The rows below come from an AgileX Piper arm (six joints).
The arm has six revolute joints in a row. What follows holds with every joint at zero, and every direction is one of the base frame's.
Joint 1 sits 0.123 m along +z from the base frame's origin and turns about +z.
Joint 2 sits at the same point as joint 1 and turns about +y.
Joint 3 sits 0.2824 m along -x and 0.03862 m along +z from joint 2 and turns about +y.
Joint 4 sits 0.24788 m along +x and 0.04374 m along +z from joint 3 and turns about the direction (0.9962, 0, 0.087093).
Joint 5 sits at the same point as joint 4 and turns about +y.
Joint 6 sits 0.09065 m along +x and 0.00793 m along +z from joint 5 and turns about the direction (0.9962, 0, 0.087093).
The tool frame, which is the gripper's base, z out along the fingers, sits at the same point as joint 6; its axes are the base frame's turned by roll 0, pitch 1.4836 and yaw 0 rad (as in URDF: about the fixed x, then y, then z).
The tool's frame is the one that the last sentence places.
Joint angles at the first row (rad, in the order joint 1, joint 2, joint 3, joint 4, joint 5, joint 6):
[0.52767 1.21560 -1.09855 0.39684 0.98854 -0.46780]
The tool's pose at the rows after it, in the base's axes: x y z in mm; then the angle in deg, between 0 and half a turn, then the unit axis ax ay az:
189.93 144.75 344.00 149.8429 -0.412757 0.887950 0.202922
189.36 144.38 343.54 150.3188 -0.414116 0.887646 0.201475
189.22 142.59 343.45 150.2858 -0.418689 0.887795 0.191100
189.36 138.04 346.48 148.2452 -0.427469 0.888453 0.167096
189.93 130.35 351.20 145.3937 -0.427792 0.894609 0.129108
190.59 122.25 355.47 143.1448 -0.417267 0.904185 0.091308
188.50 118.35 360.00 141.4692 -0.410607 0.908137 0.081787
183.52 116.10 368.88 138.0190 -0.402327 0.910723 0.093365
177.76 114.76 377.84 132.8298 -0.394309 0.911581 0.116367
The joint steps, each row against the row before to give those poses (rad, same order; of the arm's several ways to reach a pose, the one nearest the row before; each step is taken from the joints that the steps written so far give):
[-0.00003 0.00000 0.00002 0.00001 0.00307 0.00007]
[0.00000 0.00000 -0.00001 -0.00281 0.00873 0.00000]
[0.00000 -0.00304 -0.00001 -0.02185 0.00427 0.00000]
[0.00005 -0.01546 -0.00001 -0.05197 -0.01667 0.00006]
[-0.00004 -0.02322 0.00004 -0.09078 -0.02476 0.03224]
[0.00003 -0.02059 -0.00002 -0.09832 -0.01648 0.05795]
[-0.00001 -0.01900 0.00002 -0.03087 -0.00952 0.02531]
[0.00001 -0.03147 -0.00002 0.01033 -0.03160 0.01375]
[-0.00001 -0.03933 0.01366 0.03281 -0.06998 0.00107]

